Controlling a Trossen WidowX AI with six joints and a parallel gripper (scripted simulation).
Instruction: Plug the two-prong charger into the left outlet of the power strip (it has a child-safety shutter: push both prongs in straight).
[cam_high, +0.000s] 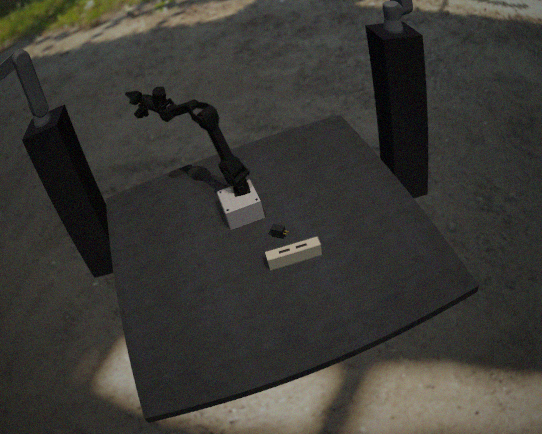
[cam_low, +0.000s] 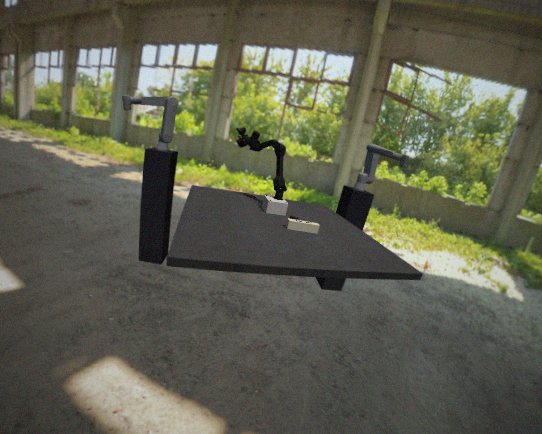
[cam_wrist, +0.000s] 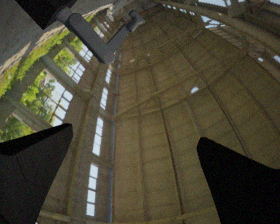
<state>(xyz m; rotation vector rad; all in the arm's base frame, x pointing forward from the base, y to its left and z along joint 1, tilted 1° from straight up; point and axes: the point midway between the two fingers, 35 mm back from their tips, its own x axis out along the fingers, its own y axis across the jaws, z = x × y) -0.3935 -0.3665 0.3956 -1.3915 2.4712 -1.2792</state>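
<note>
Right now the black two-prong charger is 62 cm ahead of my gripper tip, 50 cm to the left of it and 49 cm below it.
</note>
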